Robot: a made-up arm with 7 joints.
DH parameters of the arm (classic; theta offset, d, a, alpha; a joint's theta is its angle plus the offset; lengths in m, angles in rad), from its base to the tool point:
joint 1: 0 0.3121 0 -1.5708
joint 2: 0 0 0 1.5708
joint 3: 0 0.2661 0.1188 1.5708
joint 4: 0 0 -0.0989 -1.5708
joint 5: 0 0.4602 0 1.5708
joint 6: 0 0 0.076 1.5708
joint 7: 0 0 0 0
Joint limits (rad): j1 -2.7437..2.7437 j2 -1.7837..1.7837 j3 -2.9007..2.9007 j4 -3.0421..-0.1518 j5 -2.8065..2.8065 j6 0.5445..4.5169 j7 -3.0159..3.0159
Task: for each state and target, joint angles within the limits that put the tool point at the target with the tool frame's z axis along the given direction. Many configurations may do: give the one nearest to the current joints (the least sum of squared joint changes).
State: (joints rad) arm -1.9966 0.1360 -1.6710 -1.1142 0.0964 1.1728 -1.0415
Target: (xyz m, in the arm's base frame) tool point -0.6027 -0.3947 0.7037 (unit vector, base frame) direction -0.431 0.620 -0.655
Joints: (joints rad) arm -1.7644 0.7365 -1.3613 -1.0325 -0.0633 1.6055 -1.0415
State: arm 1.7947 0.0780 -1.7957 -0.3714 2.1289 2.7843 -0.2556
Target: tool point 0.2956 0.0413 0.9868 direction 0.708 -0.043 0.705
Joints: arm 1.9362 0.5747 -2.3976 -1.1384 1.8729 3.0901 -0.2556
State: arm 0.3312 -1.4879 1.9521 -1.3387 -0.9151 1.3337 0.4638
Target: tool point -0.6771 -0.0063 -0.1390 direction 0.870 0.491 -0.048
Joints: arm 0.2967 -1.6818 2.6855 -0.7228 -0.1519 0.9670 0.4638
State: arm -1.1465 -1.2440 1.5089 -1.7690 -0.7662 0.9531 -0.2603
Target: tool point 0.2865 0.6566 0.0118 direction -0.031 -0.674 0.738
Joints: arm -1.2183 -1.7837 2.0096 -1.0427 -0.7960 0.6333 -0.2603
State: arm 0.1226 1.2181 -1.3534 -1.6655 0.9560 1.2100 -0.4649
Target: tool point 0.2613 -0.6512 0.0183 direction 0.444 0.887 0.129
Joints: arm -0.6461 1.2527 -0.7647 -1.3491 1.6566 0.6215 -0.4649
